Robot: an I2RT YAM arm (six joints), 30 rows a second.
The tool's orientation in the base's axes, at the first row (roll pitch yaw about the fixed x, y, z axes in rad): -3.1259, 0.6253, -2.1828
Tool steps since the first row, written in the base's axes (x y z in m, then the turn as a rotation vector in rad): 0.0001, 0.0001, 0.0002, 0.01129, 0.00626, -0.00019; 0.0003, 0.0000, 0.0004, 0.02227, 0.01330, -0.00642; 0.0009, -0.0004, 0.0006, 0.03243, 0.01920, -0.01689; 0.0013, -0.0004, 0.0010, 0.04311, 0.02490, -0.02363; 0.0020, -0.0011, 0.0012, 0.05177, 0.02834, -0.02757; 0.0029, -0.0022, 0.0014, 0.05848, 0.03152, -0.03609; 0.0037, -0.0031, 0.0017, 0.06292, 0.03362, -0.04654; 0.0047, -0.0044, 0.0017, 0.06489, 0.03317, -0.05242; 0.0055, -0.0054, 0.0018, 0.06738, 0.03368, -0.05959; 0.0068, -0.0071, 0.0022, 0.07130, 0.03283, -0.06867
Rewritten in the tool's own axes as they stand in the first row. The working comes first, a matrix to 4 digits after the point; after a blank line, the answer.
The tool's axes in the first row as the columns of a matrix, in the base's axes (used below as rounded here):
-0.4658, -0.8131, 0.3491
-0.6636, 0.5820, 0.4700
-0.5853, -0.0127, -0.8107

-0.0002, 0.0000, -0.0001, -0.00930, -0.00553, 0.00704; -0.0004, -0.0002, -0.0002, -0.01544, -0.01029, 0.01923; -0.0005, -0.0010, -0.0004, -0.01796, -0.01498, 0.03404; -0.0009, -0.0013, -0.0005, -0.02277, -0.02026, 0.04591; -0.0009, -0.0023, -0.0008, -0.02678, -0.02525, 0.05374; -0.0007, -0.0037, -0.0012, -0.02703, -0.02875, 0.06449; -0.0007, -0.0048, -0.0015, -0.02438, -0.03100, 0.07550; -0.0003, -0.0064, -0.0018, -0.02156, -0.03279, 0.08074; 0.0000, -0.0076, -0.0021, -0.01886, -0.03443, 0.08766; 0.0003, -0.0097, -0.0027, -0.01480, -0.03799, 0.09599
